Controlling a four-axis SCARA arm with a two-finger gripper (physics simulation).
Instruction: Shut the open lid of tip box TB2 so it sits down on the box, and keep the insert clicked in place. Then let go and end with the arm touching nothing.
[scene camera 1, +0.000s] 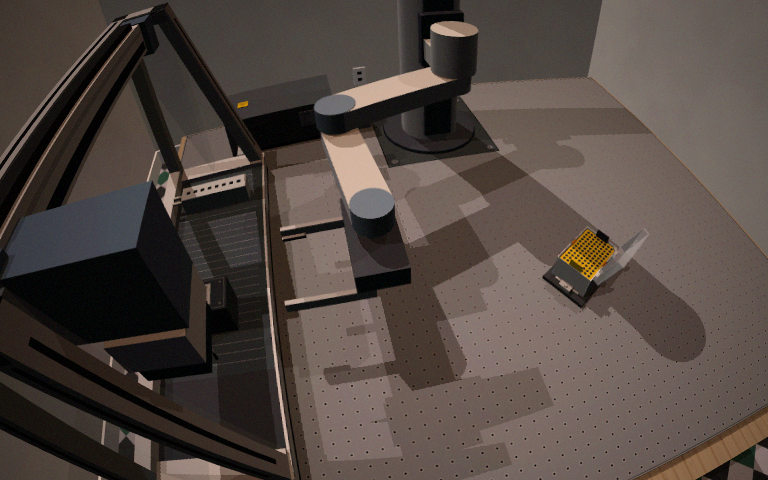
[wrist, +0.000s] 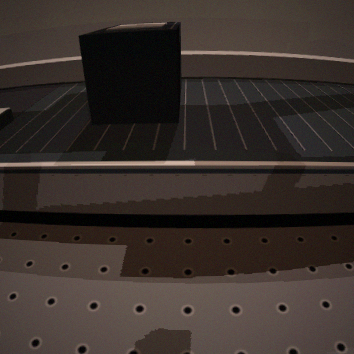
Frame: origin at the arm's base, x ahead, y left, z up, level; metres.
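Seen in the pictures: gripper, fingertip midpoint: (scene camera 1: 283, 267) (wrist: 179, 87); arm's base, link origin: (scene camera 1: 429, 131).
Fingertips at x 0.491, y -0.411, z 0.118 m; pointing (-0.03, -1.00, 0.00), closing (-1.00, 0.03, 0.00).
Observation:
Pixels of each thing's middle, then the offset from my fingertips to it. "*": a spot on its surface instead.
- tip box, body centre: (scene camera 1: 585, 261) dx +0.082, dy +0.575, dz -0.072 m
- clear lid, surface spot: (scene camera 1: 627, 253) * dx +0.163, dy +0.586, dz +0.040 m
- black unit, surface spot: (scene camera 1: 96, 266) * dx +0.287, dy -0.097, dz +0.373 m
- dark block, surface spot: (wrist: 132, 77) * dx +0.037, dy -0.103, dz -0.020 m
- pale strip with holes, surface spot: (scene camera 1: 215, 189) * dx -0.276, dy -0.147, dz -0.012 m
The tip box (scene camera 1: 573, 275) stands on a dark base plate at the right of the scene view; no label is readable. Its yellow insert (scene camera 1: 590, 251) with rows of holes lies in the top; whether it is clicked in cannot be made out. The clear lid (scene camera 1: 627, 253) stands open, tilted up and outward on the box's right side. My gripper (scene camera 1: 284, 268) is open, its two long fingers wide apart and pointing left, with no object between them. It is far to the left of the box. Neither the fingers nor the tip box shows in the wrist view.
A framed enclosure (scene camera 1: 266, 226) stands left of the gripper, with a large blue-grey and black unit (scene camera 1: 96, 266). Inside are a dark block (scene camera 1: 225, 305) (wrist: 132, 77) and a pale strip with holes (scene camera 1: 215, 189). The arm's column (scene camera 1: 413, 73) stands at the back.

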